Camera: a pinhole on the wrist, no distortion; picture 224 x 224 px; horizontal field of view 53.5 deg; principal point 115.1 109.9 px. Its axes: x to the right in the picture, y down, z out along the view. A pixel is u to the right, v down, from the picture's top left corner.
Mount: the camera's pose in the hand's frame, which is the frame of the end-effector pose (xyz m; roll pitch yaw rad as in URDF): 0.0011 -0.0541 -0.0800 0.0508 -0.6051 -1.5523
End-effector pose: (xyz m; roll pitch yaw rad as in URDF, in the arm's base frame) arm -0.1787 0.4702 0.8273 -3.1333 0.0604 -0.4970
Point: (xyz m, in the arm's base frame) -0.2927 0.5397 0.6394
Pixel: 212 18
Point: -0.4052 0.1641 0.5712
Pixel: 45 108
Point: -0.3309 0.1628 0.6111
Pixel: 38 137
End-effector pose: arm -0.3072 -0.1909 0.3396 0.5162 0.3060 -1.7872
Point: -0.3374 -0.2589 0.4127
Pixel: 145 179
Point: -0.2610 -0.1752 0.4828
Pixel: 86 59
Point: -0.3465 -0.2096 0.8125
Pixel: 145 76
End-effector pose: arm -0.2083 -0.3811 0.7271 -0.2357 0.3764 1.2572
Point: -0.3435 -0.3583 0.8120
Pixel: 82 78
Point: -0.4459 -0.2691 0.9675
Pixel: 116 95
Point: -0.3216 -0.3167 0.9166
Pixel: 153 91
